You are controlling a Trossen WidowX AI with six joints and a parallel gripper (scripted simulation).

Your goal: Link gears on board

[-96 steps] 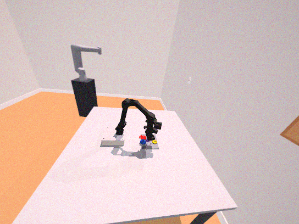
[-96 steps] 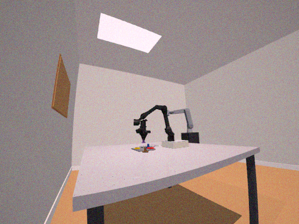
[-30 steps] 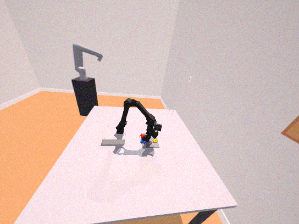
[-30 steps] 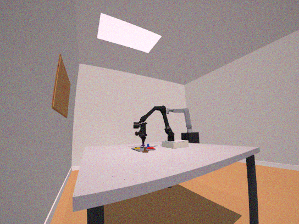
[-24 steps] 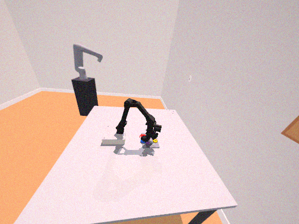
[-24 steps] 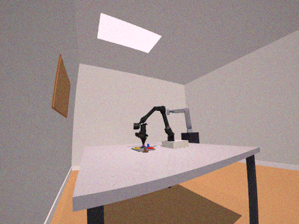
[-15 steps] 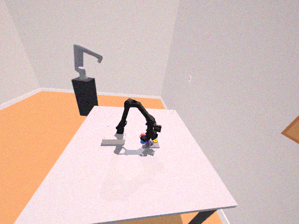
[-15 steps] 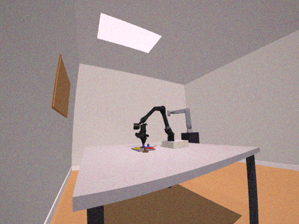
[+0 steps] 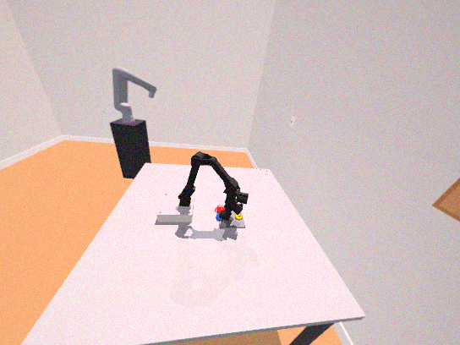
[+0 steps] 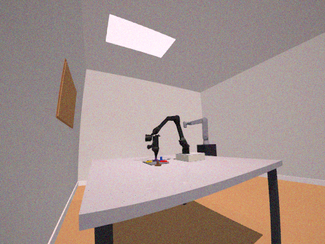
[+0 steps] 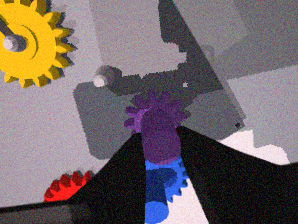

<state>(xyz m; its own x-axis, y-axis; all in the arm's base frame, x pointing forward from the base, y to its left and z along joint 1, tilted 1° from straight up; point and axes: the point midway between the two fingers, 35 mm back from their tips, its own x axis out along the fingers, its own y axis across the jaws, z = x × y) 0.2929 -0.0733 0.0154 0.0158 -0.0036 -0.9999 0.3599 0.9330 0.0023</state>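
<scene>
My gripper tip is now 1 cm above the purple gear. The rest, counted from my gripper tip: blue gear (4 cm behind, 3 cm to the left, 2 cm below); then yellow gear (8 cm ahead, 4 cm to the left, 2 cm below); then red gear (4 cm behind, 9 cm to the left, 3 cm below).
</scene>
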